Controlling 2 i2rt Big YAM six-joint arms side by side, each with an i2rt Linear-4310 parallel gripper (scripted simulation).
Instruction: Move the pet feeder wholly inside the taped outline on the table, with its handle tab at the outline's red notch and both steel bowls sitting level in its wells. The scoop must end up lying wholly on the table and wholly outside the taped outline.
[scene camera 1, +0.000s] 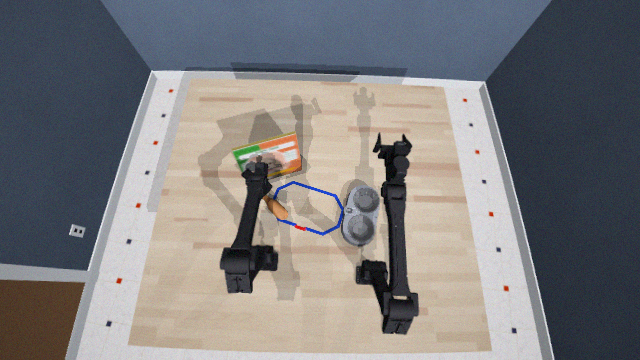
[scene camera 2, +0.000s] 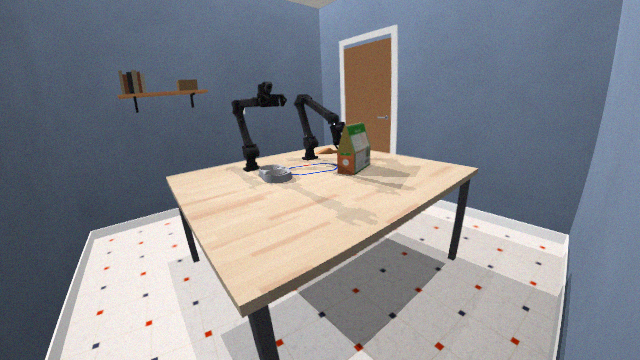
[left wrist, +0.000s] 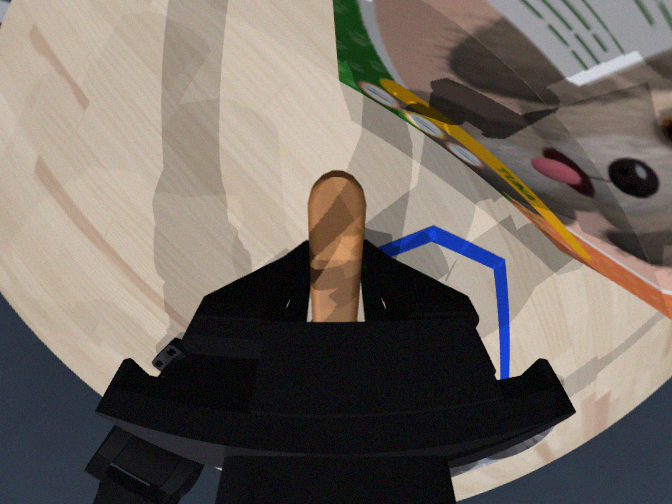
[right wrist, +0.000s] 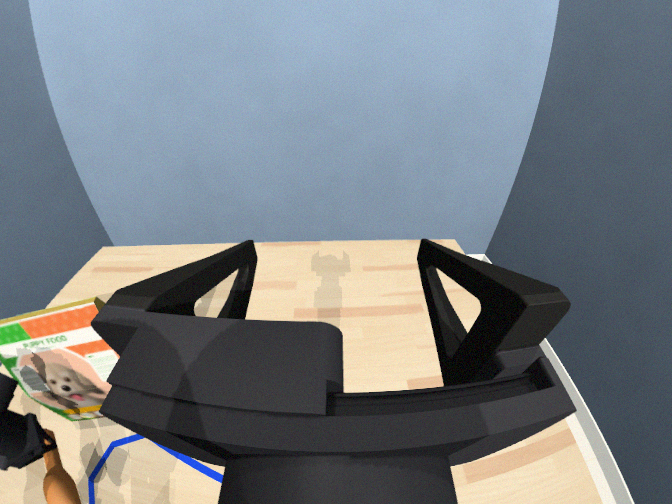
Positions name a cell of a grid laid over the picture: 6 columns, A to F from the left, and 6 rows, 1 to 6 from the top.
Scene:
puppy food bag: scene camera 1 C3; scene camera 2 D3; left wrist E2; right wrist A5

